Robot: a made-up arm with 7 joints.
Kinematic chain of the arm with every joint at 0, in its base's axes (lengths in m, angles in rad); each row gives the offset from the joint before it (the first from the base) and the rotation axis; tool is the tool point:
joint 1: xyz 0 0 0.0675 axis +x
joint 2: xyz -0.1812 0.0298 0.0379 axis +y
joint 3: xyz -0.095 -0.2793 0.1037 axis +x
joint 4: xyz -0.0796 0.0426 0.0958 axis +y
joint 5: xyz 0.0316 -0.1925 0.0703 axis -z
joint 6: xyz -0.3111 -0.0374 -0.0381 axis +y
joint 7: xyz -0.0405 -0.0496 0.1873 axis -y
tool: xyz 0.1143 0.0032 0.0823
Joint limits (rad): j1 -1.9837..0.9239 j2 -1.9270..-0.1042 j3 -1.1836..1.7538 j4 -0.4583..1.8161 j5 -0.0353..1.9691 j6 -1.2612..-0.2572 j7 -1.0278..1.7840
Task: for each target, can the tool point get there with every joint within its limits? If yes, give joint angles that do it. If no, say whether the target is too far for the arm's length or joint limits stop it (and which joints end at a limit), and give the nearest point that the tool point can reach.
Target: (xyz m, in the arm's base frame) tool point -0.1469 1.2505 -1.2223
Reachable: no: too far | nearest point -0.2905 0.5075 -0.6484 | short by 0.950 m
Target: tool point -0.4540 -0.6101 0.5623
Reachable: yes | joints -0.1041 -0.2530 1.2310 0.8500 0.9755 -0.8080 0.0631
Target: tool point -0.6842 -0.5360 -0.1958
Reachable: yes | joints -0.0684 -1.7314 0.3956 0.9060 0.3846 -1.0703 -0.7871
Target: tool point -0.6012 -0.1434 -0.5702
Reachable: yes | joints 0.0997 -1.7493 0.2777 0.1458 0.7307 -0.8668 0.6472
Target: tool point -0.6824 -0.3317 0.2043
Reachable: yes | joints -0.7057 -1.6598 0.6898 1.0793 1.1512 -1.0904 -0.8097
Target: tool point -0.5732 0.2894 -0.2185
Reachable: yes | joints 0.0611 -1.3612 -0.9193 0.5955 0.7065 -0.9121 0.6037
